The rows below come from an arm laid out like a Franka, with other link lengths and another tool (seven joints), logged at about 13 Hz.
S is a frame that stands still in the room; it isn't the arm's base.
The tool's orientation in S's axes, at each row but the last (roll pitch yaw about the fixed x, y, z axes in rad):
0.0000, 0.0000, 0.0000
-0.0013, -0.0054, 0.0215
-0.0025, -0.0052, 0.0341
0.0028, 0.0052, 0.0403
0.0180, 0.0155, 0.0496
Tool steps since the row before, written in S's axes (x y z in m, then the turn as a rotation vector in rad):
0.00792, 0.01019, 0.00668, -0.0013, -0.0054, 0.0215
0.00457, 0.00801, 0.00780, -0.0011, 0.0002, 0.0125
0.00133, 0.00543, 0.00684, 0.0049, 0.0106, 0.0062
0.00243, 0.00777, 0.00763, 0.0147, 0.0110, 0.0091
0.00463, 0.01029, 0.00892, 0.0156, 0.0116, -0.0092
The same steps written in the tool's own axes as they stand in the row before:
0.00792, 0.01019, 0.00668, -0.0013, -0.0054, 0.0215
0.00478, 0.00790, 0.00778, -0.0010, 0.0002, 0.0125
0.00155, 0.00536, 0.00685, 0.0053, 0.0104, 0.0062
0.00270, 0.00769, 0.00762, 0.0151, 0.0104, 0.0091
0.00500, 0.01021, 0.00882, 0.0163, 0.0106, -0.0091

